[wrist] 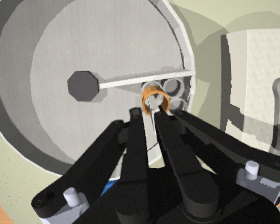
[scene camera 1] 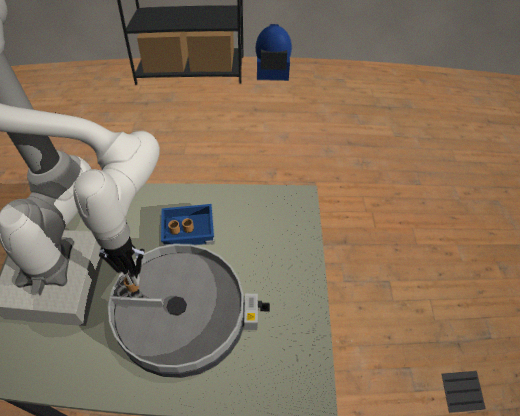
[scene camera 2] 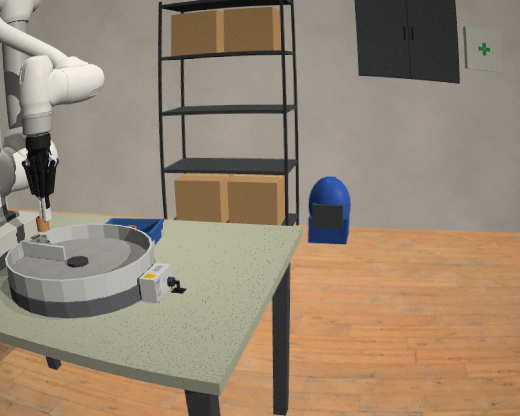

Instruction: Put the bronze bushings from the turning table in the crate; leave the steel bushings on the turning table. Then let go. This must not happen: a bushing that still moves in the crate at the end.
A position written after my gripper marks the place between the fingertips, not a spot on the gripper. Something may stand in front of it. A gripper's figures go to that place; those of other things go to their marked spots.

My gripper (wrist: 145, 104): 22 cm from the lens. A grey turning table (wrist: 60, 60): 35 cm from the lens.
